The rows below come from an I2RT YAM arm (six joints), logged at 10 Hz.
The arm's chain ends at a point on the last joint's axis. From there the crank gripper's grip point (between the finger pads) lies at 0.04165 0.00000 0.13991 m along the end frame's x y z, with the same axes.
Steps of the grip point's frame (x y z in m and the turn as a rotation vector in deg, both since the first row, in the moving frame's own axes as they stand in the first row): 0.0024 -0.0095 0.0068 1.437 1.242 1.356; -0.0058 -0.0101 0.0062 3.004 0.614 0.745; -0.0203 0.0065 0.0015 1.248 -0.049 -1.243; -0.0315 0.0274 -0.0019 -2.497 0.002 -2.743; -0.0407 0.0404 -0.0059 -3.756 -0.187 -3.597
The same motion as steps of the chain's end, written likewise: -0.0007 -0.0070 0.0078 1.437 1.242 1.356; -0.0073 -0.0033 0.0068 3.004 0.614 0.745; -0.0201 0.0104 0.0015 1.248 -0.049 -1.243; -0.0316 0.0233 -0.0018 -2.497 0.002 -2.743; -0.0404 0.0338 -0.0058 -3.756 -0.187 -3.597
